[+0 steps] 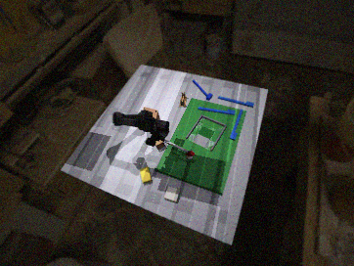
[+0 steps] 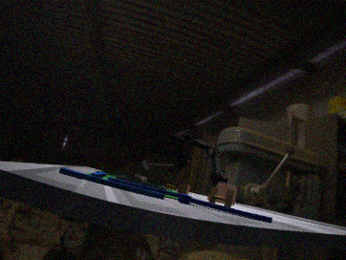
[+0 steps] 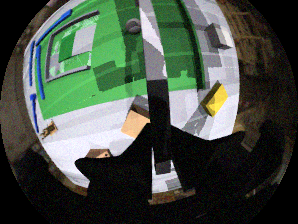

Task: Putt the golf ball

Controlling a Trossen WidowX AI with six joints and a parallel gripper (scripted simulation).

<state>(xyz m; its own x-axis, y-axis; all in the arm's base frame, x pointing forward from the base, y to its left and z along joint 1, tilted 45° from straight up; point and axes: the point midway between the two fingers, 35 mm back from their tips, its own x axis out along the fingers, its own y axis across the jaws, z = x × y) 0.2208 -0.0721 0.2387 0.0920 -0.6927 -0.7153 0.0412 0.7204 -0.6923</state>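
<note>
Now: gripper tip 4 cm past the orange cube, 3 cm to the right of it and 11 cm above it. Also, from my gripper tip: white golf ball: 21 cm ahead, 1 cm to the left, 12 cm below; then putter: 12 cm ahead; then yellow cube: 2 cm behind, 22 cm to the right, 13 cm below.
</note>
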